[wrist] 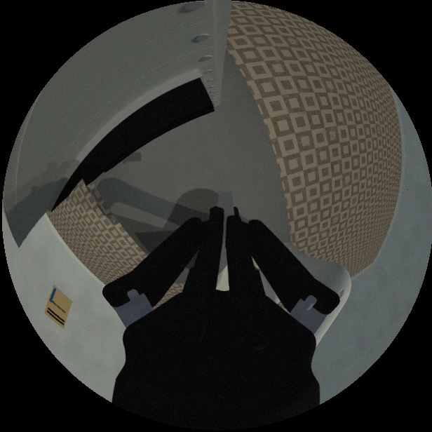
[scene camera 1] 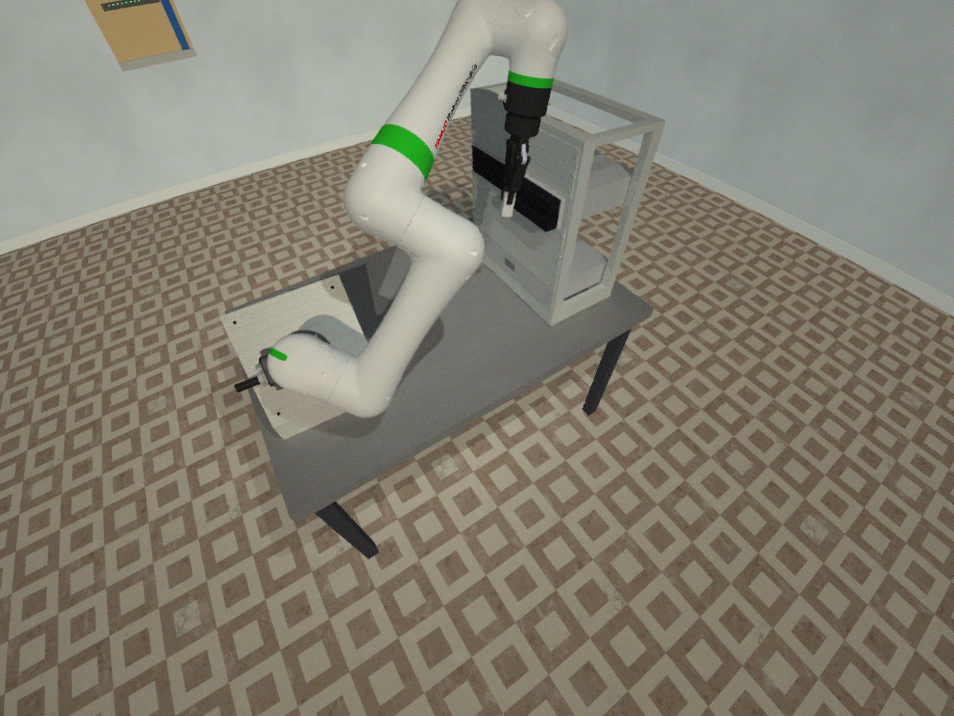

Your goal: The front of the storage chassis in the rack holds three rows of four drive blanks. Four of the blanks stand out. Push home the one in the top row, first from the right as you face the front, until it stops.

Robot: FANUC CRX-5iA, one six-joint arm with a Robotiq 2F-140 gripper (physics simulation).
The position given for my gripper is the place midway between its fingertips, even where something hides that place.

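My gripper [scene camera 1: 506, 215], also wrist view [wrist: 224, 201]. Grey rack [wrist: 152, 81].
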